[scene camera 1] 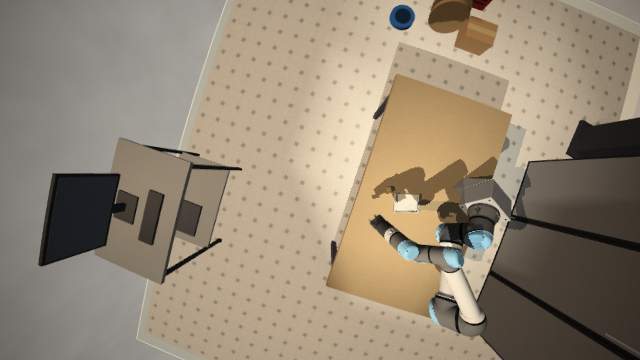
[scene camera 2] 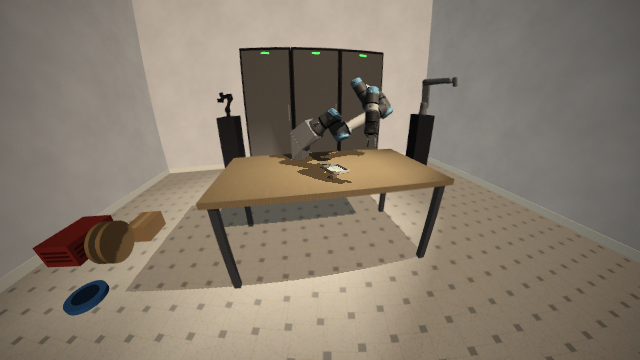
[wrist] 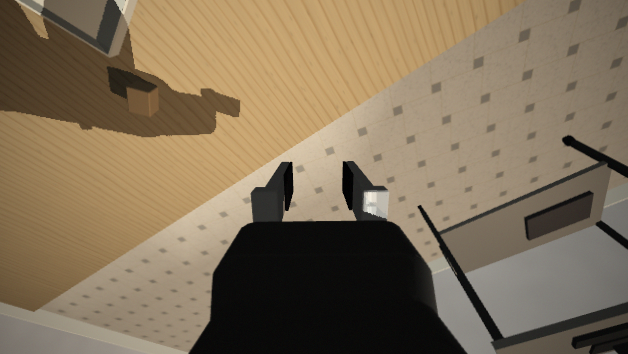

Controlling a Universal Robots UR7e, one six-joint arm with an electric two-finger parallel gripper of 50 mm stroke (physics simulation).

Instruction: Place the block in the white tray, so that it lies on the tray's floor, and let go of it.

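Pixels of known places: gripper, fingertip midpoint: [scene camera 1: 372, 217] [scene camera 2: 371, 146] [wrist: 317, 176]; arm's base at its link origin: [scene camera 1: 483, 212] [scene camera 2: 315, 128].
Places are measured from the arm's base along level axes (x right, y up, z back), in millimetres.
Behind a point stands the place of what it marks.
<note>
The block [wrist: 142, 101] @(z -480, x -107, y -237 mm) [scene camera 2: 333, 176] @(z -498, x -100, y -243 mm), a small brown cube, sits on the table outside the white tray [scene camera 1: 407, 204] @(z -303, x -139, y -263 mm) [scene camera 2: 335, 169] @(z -312, x -136, y -262 mm) [wrist: 120, 40] @(z -414, x -130, y -257 mm), a short way from one of its corners. It lies in the arm's shadow, which makes it hard to make out in scene camera 1. My gripper [scene camera 1: 373, 219] @(z -564, x -309, y -34 mm) [scene camera 2: 371, 143] @(z -564, x -309, y -34 mm) [wrist: 317, 176] @(z -564, x -309, y -34 mm) is open and empty, raised well above the table and off to the side of the block and tray. In the wrist view the block is up and left of the fingers, and part of the tray is cut off at the top left.
The wooden table [scene camera 1: 435, 120] @(z -385, x 487, y -265 mm) [scene camera 2: 260, 185] @(z -557, x 358, y -265 mm) [wrist: 300, 60] @(z -537, x -320, y -265 mm) has an edge near the block. A desk [scene camera 1: 135, 210] with a monitor [scene camera 1: 80, 217] stands beyond that edge. Dark cabinets [scene camera 1: 575, 200] [scene camera 2: 315, 90] are behind the arm. Boxes and a blue round container [scene camera 1: 402, 17] [scene camera 2: 86, 297] are on the floor.
</note>
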